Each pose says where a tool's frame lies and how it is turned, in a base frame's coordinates. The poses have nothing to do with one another.
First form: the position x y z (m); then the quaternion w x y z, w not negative.
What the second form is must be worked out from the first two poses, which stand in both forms.
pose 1, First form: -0.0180, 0.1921, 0.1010, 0.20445, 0.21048, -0.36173, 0.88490
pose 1, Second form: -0.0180, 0.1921, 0.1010, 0.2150, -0.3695, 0.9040, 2.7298
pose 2, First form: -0.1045, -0.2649, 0.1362, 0.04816, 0.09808, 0.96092, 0.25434
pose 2, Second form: -0.1045, -0.2649, 0.1362, 0.0982, 0.9620, 0.2546, 3.0452
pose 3, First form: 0.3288, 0.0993, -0.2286, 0.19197, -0.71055, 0.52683, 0.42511
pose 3, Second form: 0.3288, 0.0993, -0.2286, -0.7240, 0.5368, 0.4332, 2.7553
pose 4, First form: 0.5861, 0.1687, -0.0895, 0.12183, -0.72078, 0.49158, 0.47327
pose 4, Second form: 0.5861, 0.1687, -0.0895, -0.7262, 0.4953, 0.4768, 2.8973
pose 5, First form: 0.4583, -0.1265, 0.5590, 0.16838, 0.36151, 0.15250, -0.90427
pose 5, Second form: 0.4583, -0.1265, 0.5590, 0.3667, 0.1547, -0.9174, 2.8032
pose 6, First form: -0.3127, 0.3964, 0.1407, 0.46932, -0.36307, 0.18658, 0.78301
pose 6, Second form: -0.3127, 0.3964, 0.1407, -0.4112, 0.2113, 0.8867, 2.1646
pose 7, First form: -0.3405, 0.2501, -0.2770, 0.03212, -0.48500, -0.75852, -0.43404
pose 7, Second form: -0.3405, 0.2501, -0.2770, -0.4853, -0.7589, -0.4343, 3.0773
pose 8, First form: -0.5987, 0.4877, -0.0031, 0.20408, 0.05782, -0.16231, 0.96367
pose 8, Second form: -0.5987, 0.4877, -0.0031, 0.0591, -0.1658, 0.9844, 2.7305
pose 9, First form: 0.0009, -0.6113, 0.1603, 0.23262, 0.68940, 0.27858, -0.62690
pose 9, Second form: 0.0009, -0.6113, 0.1603, 0.7088, 0.2864, -0.6446, 2.6720
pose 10, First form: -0.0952, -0.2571, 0.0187, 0.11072, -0.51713, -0.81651, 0.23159
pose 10, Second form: -0.0952, -0.2571, 0.0187, -0.5203, -0.8216, 0.2330, 2.9197
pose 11, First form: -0.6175, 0.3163, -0.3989, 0.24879, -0.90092, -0.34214, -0.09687
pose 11, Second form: -0.6175, 0.3163, -0.3989, -0.9302, -0.3532, -0.1000, 2.6387
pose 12, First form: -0.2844, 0.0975, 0.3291, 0.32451, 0.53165, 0.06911, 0.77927
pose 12, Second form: -0.2844, 0.0975, 0.3291, 0.5621, 0.0731, 0.8239, 2.4806
